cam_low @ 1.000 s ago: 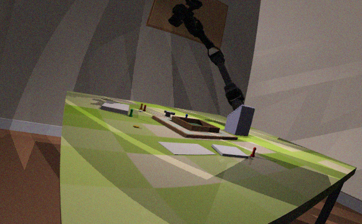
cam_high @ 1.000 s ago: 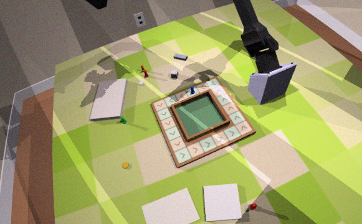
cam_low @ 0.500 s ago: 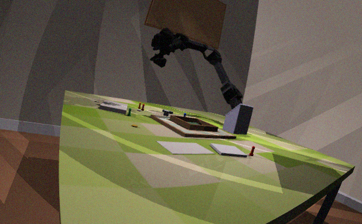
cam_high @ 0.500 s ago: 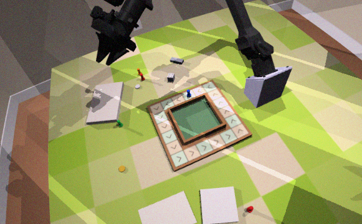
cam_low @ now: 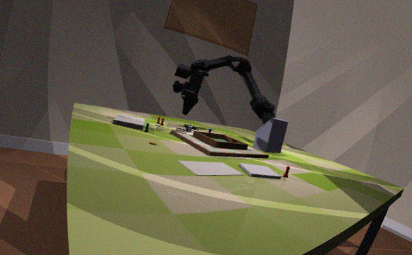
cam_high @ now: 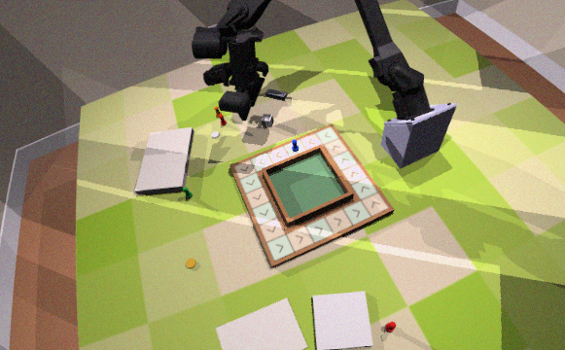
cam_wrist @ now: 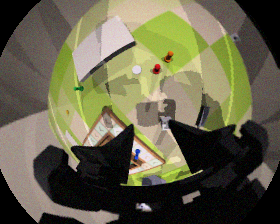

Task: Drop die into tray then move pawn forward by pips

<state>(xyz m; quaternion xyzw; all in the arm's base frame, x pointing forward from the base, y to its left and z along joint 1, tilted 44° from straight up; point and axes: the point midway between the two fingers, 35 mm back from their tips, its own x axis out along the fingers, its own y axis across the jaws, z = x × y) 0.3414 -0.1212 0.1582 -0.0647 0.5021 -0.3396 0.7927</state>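
My gripper tip is now 60 mm above the white die, 50 mm past it and 20 mm to the left of it. From my gripper tip the other things lie so: green dice tray (220 mm to the left, 80 mm behind, 70 mm below); blue pawn (110 mm to the left, 90 mm behind, 50 mm below); white disc (100 mm ahead, 70 mm below, 30 mm to the right).
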